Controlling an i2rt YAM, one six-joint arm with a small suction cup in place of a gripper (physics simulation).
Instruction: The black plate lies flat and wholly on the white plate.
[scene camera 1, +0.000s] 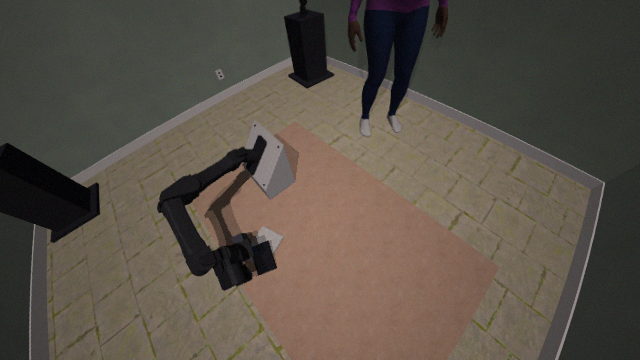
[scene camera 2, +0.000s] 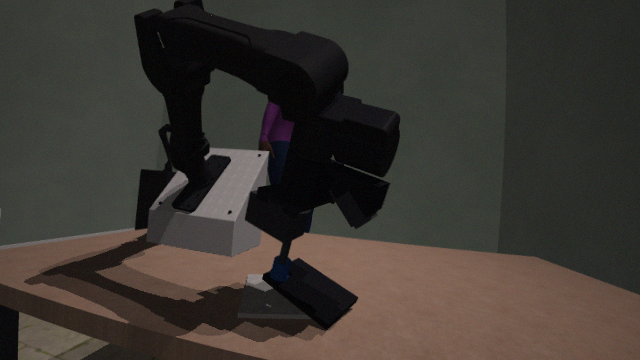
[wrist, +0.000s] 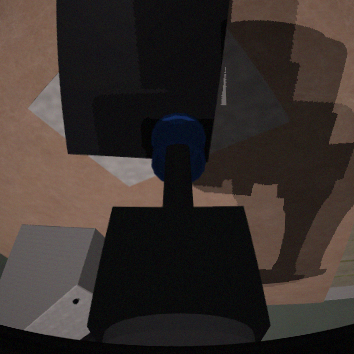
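Pixels of known places: end effector, tool point: (scene camera 1: 255, 249) (scene camera 2: 277, 280) (wrist: 177, 129); arm's base, origin of the base link: (scene camera 1: 256, 155) (scene camera 2: 203, 182).
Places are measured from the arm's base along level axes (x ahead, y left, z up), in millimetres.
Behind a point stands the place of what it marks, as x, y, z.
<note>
My gripper, a blue suction cup (scene camera 2: 280, 270) (wrist: 178, 142), is on and holds the black plate (scene camera 1: 265, 258) {400, -226, -135} (scene camera 2: 320, 295) {408, -246, -142} (wrist: 145, 60) {386, -238, -135} near one end. The black plate is tilted, its cup end high and its far end low, close to the table. The white plate (scene camera 1: 273, 237) {331, -153, -162} (scene camera 2: 267, 306) {339, -271, -162} (wrist: 250, 100) {334, -283, -162} lies flat on the table below, partly in shadow. The black plate hangs over part of it and reaches past its edge, turned at an angle to it in the wrist view. Whether the low end touches anything cannot be told.
The white wedge-shaped base (scene camera 1: 280, 175) {142, 37, -51} (scene camera 2: 192, 232) {36, -69, -125} (wrist: 45, 260) {144, 7, -110} of the arm stands on the brown table (scene camera 1: 375, 250) {662, 157, -168} (scene camera 2: 450, 290) {626, -47, -168} behind the plates. The near table edge runs close beside the arm. A person (scene camera 1: 395, 45) and dark pedestals (scene camera 1: 308, 47) stand beyond the table.
</note>
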